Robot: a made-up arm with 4 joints.
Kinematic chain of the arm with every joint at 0, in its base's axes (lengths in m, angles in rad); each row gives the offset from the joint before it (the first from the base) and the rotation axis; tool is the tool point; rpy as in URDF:
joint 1: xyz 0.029 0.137 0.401 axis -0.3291 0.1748 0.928
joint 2: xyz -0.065 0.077 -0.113 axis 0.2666 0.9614 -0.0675
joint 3: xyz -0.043 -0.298 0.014 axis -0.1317 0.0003 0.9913
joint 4: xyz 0.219 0.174 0 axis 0.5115 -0.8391 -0.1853
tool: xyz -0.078 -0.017 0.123 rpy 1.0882 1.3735 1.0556
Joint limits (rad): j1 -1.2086..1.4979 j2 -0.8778..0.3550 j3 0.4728..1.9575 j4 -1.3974..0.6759
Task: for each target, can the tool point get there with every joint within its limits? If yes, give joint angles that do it. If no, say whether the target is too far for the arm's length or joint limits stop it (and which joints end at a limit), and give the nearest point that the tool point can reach.
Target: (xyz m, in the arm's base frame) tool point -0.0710 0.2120 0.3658
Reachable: yes | joints -0.8589 -0.1552 0.6633 0.3247
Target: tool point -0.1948 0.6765 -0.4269
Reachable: no: too far | nearest point -0.1310 0.4572 0.0364 | short by 0.517 m
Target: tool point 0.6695 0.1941 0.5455
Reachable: no: joint limits stop it (at a limit: joint 1, joint 2, joint 4) | nearest point 0.1796 0.1574 0.4147 | short by 0.508 m
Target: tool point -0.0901 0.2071 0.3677
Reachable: yes | joints -0.8431 0.2535 0.8885 0.3507
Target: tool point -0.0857 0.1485 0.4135
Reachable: yes | joints 0.0688 -0.3272 0.5985 -0.1055
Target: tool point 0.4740 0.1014 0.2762
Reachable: no: joint limits stop it (at a limit: joint 1, joint 2, joint 3, joint 4) | nearest point 0.1827 0.1382 0.4064 | short by 0.321 m
